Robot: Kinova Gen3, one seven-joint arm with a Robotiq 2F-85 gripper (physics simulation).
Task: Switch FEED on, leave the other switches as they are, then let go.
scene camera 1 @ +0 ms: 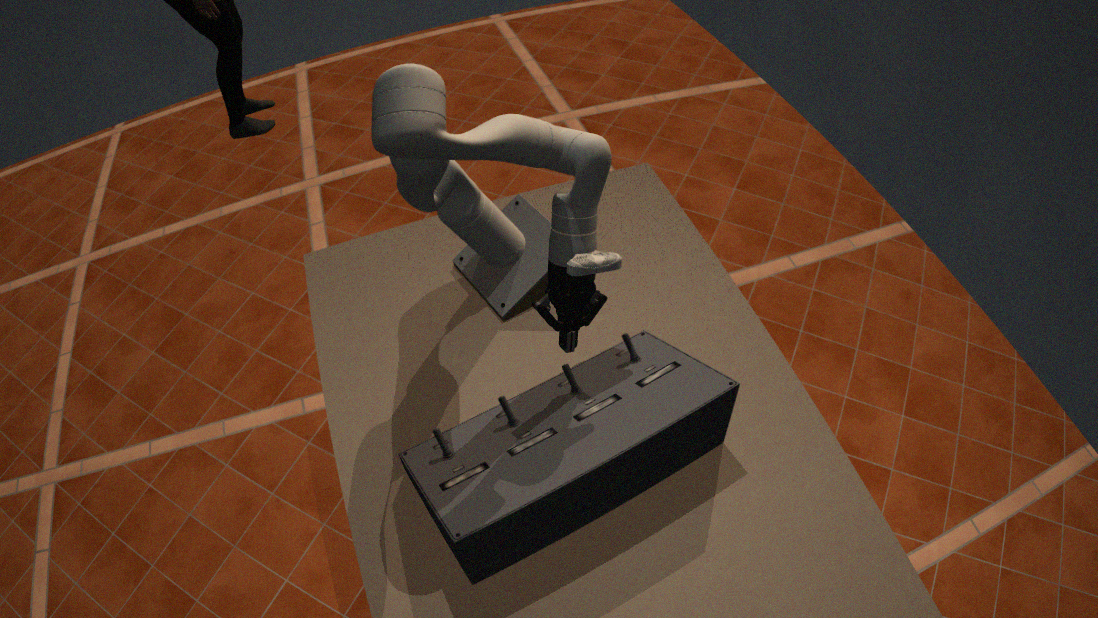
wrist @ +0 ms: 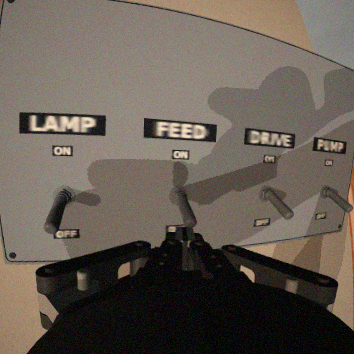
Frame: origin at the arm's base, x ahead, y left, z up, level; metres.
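Seen in the pictures: gripper, fingertip midpoint: (scene camera 1: 567, 350) (wrist: 182, 237); arm's base, origin of the base link: (scene camera 1: 505, 248).
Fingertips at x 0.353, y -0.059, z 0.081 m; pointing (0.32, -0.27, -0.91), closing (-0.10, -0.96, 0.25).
Observation:
Pixels of each thing's top centre, then the offset from my fingertips to it. Level surfaces: height alone.
- FEED switch lever, middle of its top: (wrist: 190, 204) (scene camera 1: 570, 370) 0.029 m ahead, 0.013 m right, 0.013 m down
- LAMP lever, middle of its top: (wrist: 50, 207) (scene camera 1: 630, 339) 0.027 m ahead, 0.107 m left, 0.013 m down
- DRIVE lever, middle of its top: (wrist: 289, 200) (scene camera 1: 506, 402) 0.032 m ahead, 0.133 m right, 0.013 m down
- PUMP lever, middle of its top: (scene camera 1: 439, 435) (wrist: 349, 197) 0.034 m ahead, 0.253 m right, 0.013 m down
- beige table, its level: 0.143 m down
The FEED switch lever (scene camera 1: 570, 378) (wrist: 184, 208) is second from the right in the scene view and leans toward its OFF side. The LAMP lever (scene camera 1: 630, 347) (wrist: 58, 211), DRIVE lever (scene camera 1: 507, 411) (wrist: 278, 203) and PUMP lever (scene camera 1: 442, 443) (wrist: 338, 199) also lean toward OFF. My gripper (scene camera 1: 567, 347) (wrist: 182, 237) is shut and empty. It is on the robot side of the FEED lever, a small gap from its tip in the scene view. Its fingertips partly hide the FEED OFF label in the wrist view.
The levers stand on a grey switch box (scene camera 1: 583, 452) (wrist: 125, 65) with dark sides. The box rests on a beige table (scene camera 1: 776, 491). The arm's tilted base plate (scene camera 1: 503, 295) is behind it. A figure's dark legs (scene camera 1: 230, 69) stand on the tiled floor at the back left.

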